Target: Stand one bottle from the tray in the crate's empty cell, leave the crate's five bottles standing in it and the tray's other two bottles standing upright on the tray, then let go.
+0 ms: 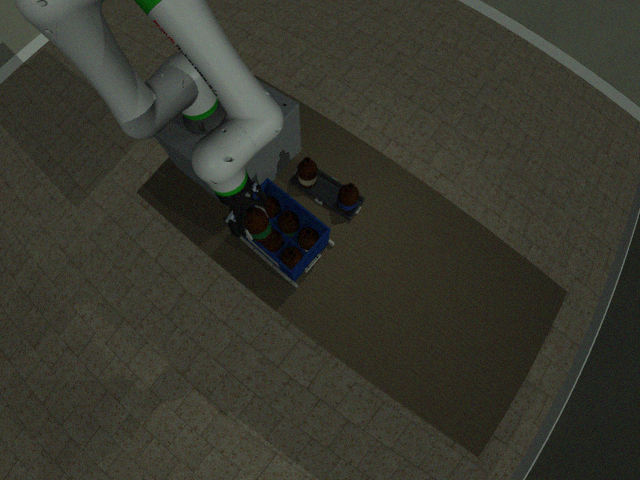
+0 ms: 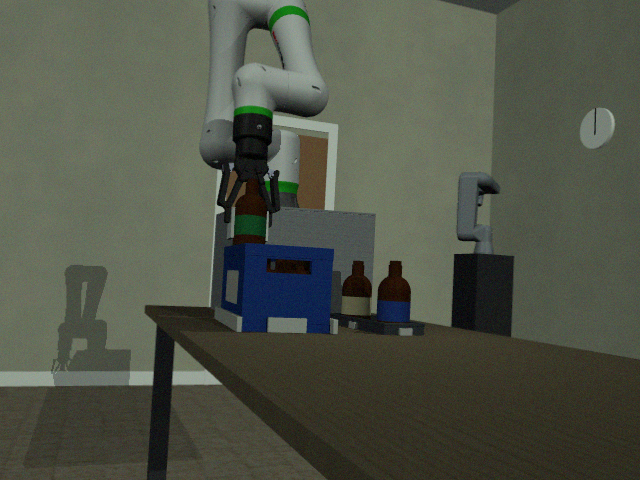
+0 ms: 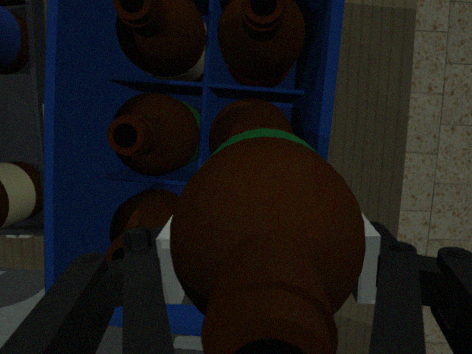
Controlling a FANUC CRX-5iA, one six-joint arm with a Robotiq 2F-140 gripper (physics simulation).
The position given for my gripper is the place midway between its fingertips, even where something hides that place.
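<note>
I see my gripper (image 2: 247, 240), and my gripper (image 3: 264, 211) is visible here as well. There is a cream-label bottle (image 2: 357, 290) in the scene. I also see a green-label bottle (image 2: 250, 223) and a green-label bottle (image 3: 153, 134).
</note>
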